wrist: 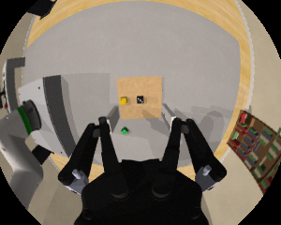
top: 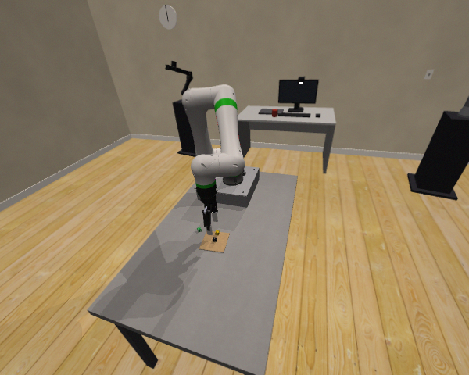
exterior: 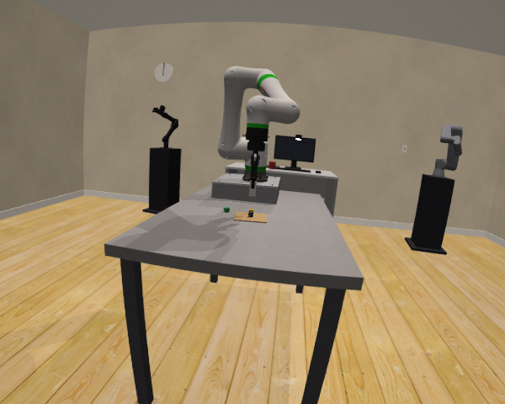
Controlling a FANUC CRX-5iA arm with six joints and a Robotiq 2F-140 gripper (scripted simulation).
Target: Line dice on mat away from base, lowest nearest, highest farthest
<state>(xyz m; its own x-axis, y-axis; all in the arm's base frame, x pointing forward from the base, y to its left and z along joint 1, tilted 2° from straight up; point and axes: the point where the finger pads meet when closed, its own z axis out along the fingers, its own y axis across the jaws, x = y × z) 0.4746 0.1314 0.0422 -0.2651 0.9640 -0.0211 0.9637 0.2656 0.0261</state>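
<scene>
Right now the green die is 3 cm behind my hand, 13 cm to the right of it and 12 cm below it. Also, from my hand: tan mat (13 cm below); black die (12 cm below); yellow die (5 cm behind, 1 cm to the right, 12 cm below).
</scene>
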